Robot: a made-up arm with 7 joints.
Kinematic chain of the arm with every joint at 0, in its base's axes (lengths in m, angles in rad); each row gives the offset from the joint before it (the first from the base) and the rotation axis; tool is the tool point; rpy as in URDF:
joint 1: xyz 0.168 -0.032 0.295 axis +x
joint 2: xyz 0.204 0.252 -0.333 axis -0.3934 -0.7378 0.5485
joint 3: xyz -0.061 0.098 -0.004 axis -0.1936 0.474 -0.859
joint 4: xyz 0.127 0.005 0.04 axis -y
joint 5: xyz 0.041 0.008 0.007 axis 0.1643 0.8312 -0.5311
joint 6: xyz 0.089 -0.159 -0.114 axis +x
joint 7: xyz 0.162 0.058 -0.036 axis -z
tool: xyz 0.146 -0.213 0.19 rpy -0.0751 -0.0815 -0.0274
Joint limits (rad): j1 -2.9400..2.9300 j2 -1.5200..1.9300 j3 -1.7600..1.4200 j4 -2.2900..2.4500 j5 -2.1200..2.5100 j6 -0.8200..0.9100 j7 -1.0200..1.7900
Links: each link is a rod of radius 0.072 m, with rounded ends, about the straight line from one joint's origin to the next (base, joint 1, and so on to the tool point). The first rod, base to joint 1, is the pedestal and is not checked.
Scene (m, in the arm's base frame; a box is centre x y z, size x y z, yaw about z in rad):
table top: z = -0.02
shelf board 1: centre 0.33 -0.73 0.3 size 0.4 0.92 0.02 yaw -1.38
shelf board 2: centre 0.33 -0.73 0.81 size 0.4 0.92 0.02 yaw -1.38
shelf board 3: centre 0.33 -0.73 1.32 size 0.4 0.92 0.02 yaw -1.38
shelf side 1: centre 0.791 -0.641 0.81 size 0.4 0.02 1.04 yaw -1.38
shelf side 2: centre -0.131 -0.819 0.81 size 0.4 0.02 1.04 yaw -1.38
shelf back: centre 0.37 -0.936 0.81 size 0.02 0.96 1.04 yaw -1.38
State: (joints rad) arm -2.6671 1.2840 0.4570 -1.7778 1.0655 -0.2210 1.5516
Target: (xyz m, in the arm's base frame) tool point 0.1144 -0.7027 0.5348
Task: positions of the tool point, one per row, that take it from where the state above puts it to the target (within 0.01 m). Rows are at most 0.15 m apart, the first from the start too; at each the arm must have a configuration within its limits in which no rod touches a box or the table.
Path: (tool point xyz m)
1: 0.3931 -0.3097 0.3763
2: 0.3720 -0.3579 0.3704
3: 0.3336 -0.4079 0.3919
4: 0.2851 -0.4469 0.4448
5: 0.2128 -0.4776 0.4287
6: 0.1484 -0.5355 0.4401
7: 0.1109 -0.6151 0.4776
8: 0.1144 -0.7027 0.5348

